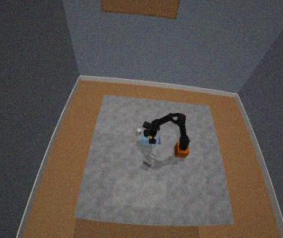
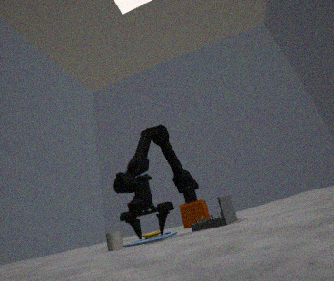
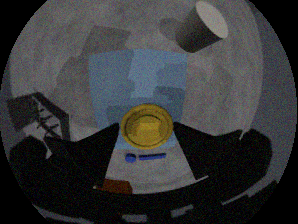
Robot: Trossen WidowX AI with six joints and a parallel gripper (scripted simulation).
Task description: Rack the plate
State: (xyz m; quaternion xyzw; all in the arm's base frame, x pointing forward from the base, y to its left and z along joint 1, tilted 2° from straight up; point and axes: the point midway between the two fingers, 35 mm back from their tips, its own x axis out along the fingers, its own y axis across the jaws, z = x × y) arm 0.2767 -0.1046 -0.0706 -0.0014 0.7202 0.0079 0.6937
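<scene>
Right now the yellow plate is 10 mm above my gripper tip. Also, from my gripper tip: grey dish rack 220 mm to the left, 10 mm above; blue utensil 80 mm behind, 10 mm to the left, 10 mm below.
</scene>
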